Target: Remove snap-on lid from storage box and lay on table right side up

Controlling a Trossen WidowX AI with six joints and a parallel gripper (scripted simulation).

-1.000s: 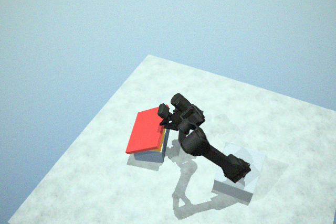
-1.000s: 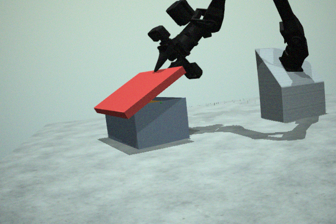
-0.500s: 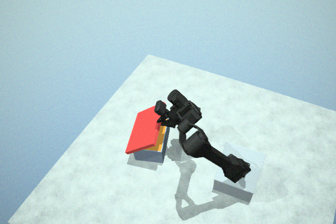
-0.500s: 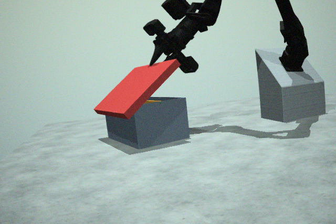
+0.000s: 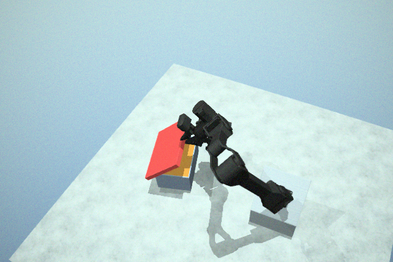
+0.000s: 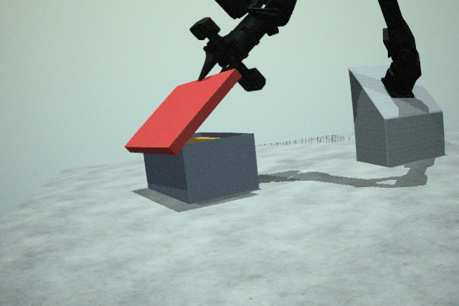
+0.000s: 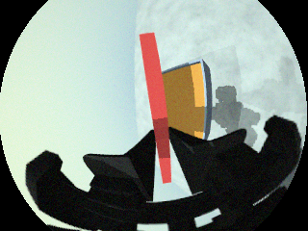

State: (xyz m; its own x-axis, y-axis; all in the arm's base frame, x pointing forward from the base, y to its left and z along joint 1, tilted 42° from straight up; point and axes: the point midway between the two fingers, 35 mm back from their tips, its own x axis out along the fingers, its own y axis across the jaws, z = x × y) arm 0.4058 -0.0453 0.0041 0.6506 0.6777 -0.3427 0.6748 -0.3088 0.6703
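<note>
Right now my gripper tip is 60 mm short of the red lid, 30 mm to the right of it and 50 mm above it. From my gripper tip the other things lie so: blue-grey storage box 30 mm ahead, 10 mm to the left, 150 mm below.
</note>
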